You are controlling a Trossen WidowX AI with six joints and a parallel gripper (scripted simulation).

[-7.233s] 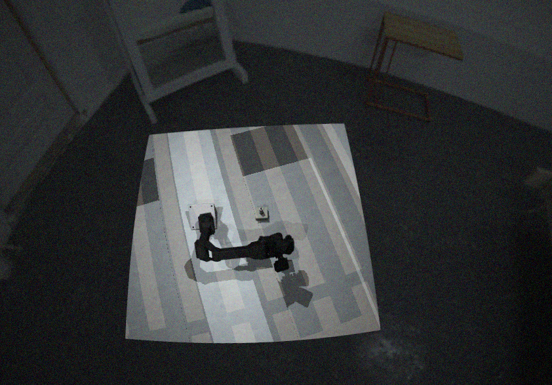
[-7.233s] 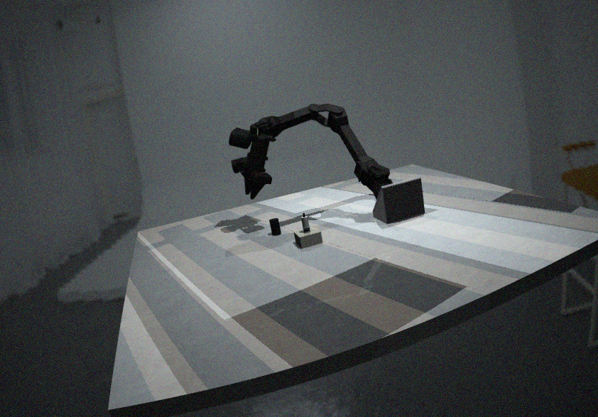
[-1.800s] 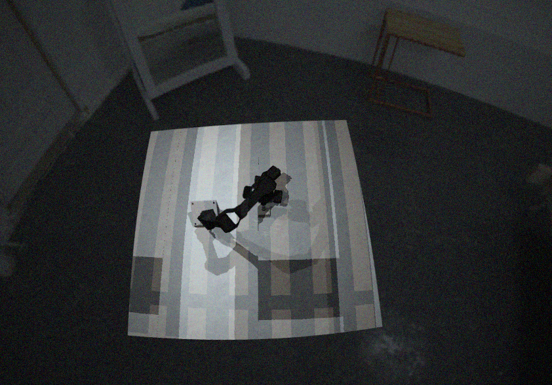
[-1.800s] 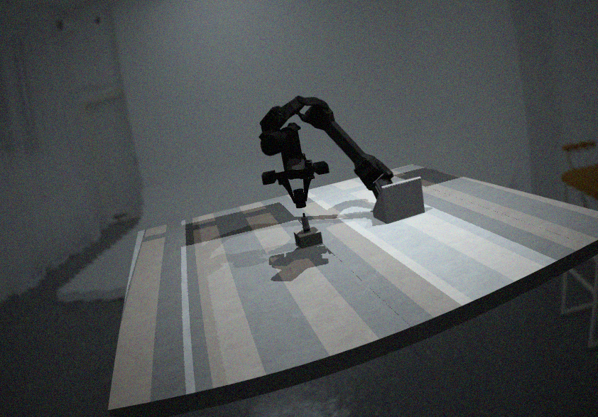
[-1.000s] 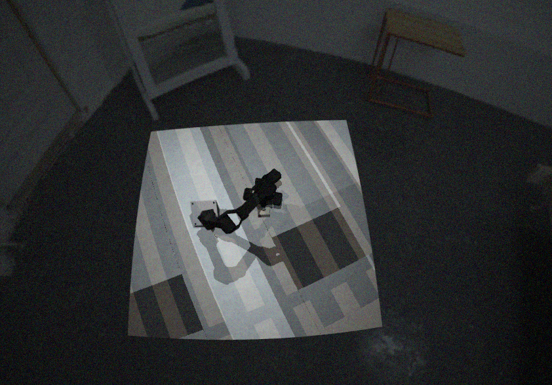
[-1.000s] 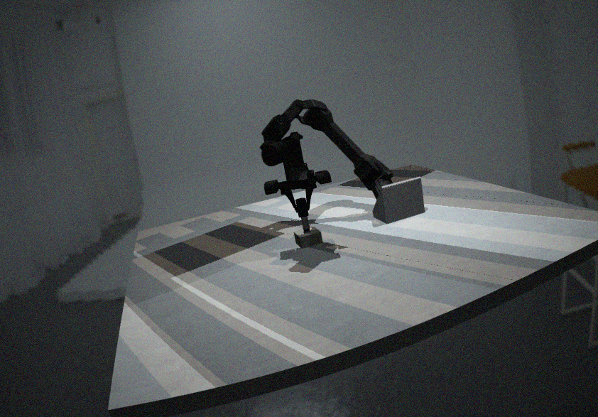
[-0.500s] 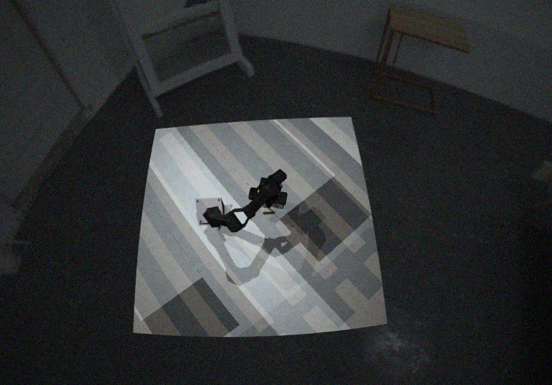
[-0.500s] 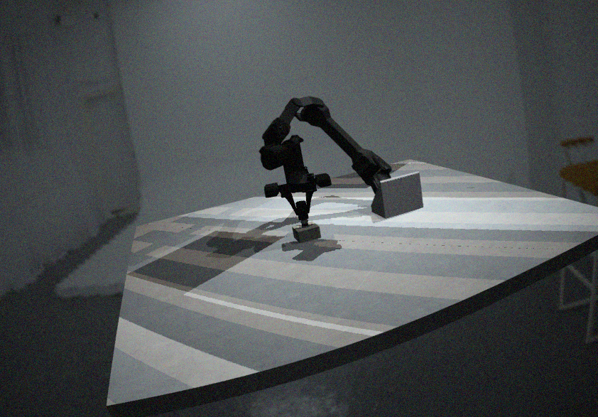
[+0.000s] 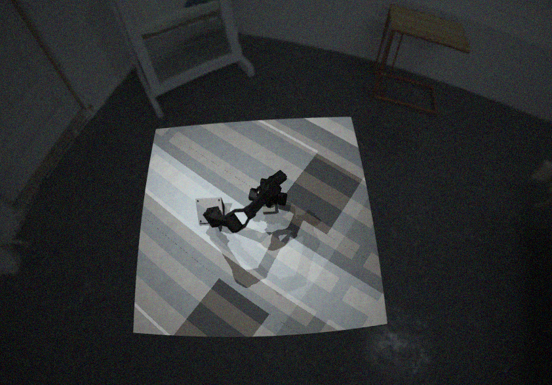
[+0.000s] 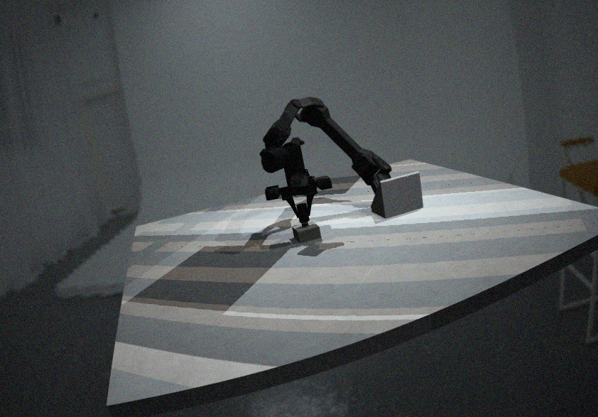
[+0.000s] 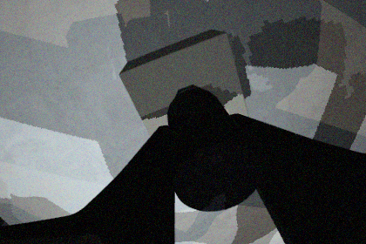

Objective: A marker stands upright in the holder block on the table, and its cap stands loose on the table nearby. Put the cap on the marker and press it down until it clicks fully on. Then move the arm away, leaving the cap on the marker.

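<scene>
The marker cap lies 1 cm above my gripper tip. The rest, counted from my gripper tip: holder block (5 cm below).
</scene>
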